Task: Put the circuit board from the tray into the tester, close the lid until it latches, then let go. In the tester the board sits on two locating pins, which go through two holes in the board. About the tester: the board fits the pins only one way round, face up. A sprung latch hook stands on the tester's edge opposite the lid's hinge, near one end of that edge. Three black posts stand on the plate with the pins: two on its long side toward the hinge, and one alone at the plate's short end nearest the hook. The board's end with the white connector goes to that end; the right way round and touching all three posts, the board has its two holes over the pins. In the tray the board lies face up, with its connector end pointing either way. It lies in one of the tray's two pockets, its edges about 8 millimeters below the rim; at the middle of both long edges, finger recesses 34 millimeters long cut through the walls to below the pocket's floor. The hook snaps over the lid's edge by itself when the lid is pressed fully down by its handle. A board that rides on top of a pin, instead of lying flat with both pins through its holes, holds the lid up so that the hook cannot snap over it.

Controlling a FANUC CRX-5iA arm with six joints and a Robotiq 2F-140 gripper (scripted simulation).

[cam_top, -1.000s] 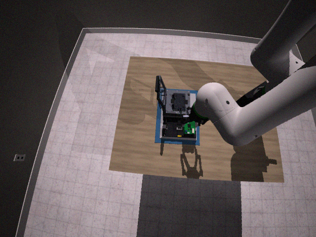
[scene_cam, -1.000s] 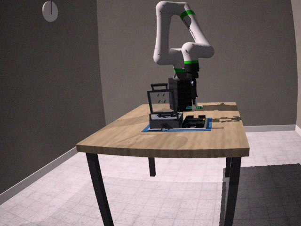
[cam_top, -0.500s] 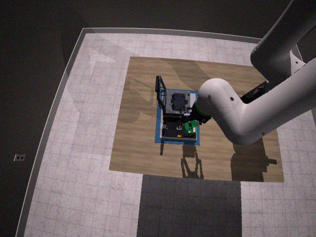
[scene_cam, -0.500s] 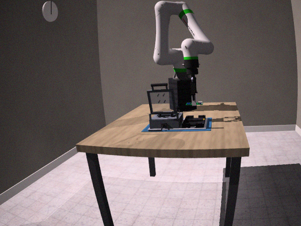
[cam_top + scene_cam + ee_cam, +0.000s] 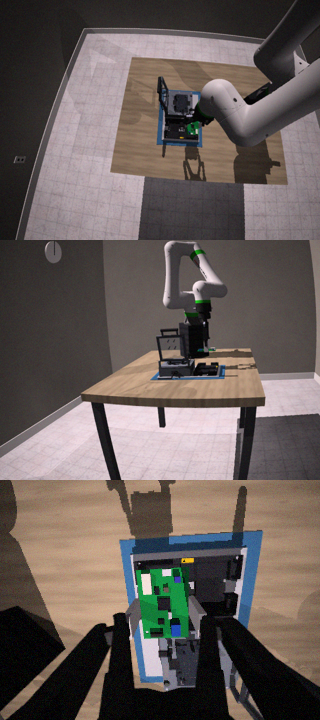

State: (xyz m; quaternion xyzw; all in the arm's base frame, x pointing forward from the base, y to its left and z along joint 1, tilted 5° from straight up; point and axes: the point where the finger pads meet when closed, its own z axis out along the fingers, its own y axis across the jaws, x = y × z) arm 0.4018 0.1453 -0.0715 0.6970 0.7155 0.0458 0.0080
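Now: the green circuit board 20 mm below my hand. From my hand the other things lie so: lid 190 mm ahead, 160 mm to the right, 40 mm above; then tester 130 mm to the right, 100 mm ahead, 30 mm below.
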